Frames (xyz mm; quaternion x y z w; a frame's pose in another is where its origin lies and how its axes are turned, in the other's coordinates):
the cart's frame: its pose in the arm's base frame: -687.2 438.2 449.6 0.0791 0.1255 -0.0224 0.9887
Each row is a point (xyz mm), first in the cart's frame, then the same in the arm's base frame.
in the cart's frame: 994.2 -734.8 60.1
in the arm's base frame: 242.3 -320.7 146.0
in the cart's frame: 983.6 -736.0 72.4
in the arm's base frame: 234.9 -323.6 160.3
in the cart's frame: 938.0 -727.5 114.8
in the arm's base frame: 201.7 -321.0 213.6
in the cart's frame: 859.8 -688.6 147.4
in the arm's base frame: 136.5 -286.0 270.3
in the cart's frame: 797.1 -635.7 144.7
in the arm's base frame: 78.6 -231.8 291.4
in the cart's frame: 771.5 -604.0 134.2
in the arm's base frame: 53.3 -198.2 292.6
